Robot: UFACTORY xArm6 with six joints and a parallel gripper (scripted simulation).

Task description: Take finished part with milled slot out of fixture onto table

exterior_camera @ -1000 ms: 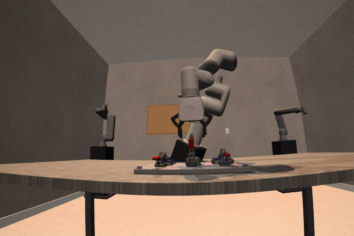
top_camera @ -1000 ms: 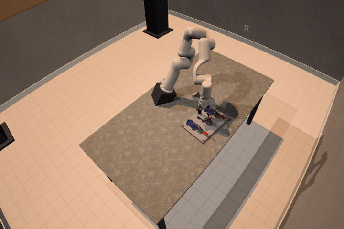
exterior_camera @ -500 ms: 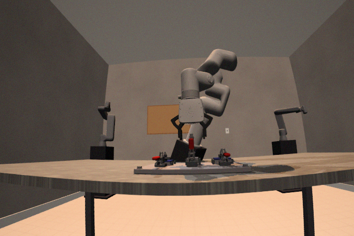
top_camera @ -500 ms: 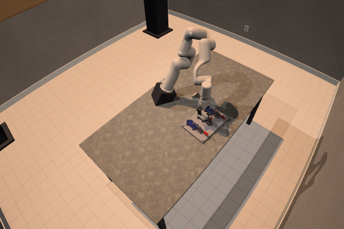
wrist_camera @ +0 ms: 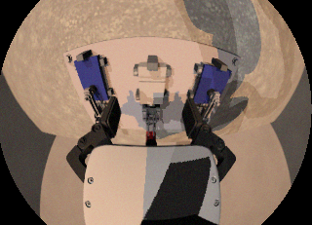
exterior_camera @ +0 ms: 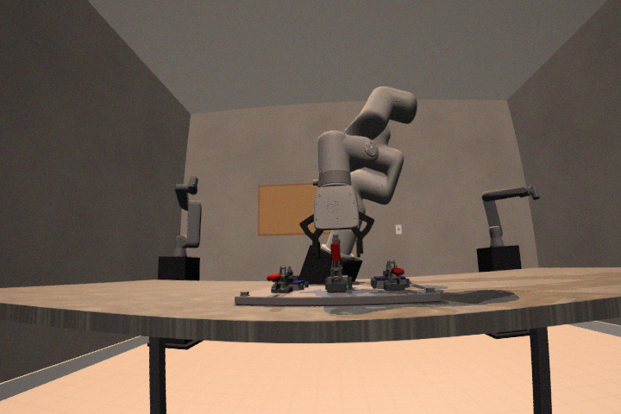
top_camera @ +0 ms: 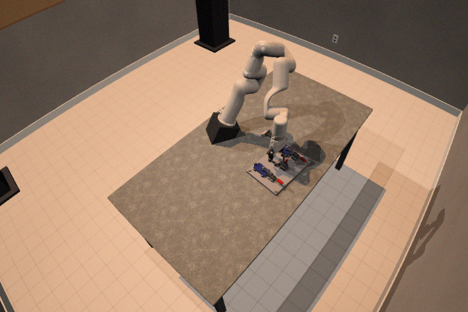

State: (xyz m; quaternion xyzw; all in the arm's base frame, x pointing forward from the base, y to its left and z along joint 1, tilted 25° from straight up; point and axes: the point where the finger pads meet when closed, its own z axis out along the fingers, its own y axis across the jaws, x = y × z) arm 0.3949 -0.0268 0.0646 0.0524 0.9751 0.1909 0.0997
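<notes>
Right now my hand is 10 mm past the grey finished part and 60 mm above it. The rest, counted from my hand: blue blank: 110 mm to the left, 60 mm below; then fixture plate: 40 mm ahead, 80 mm below.
</notes>
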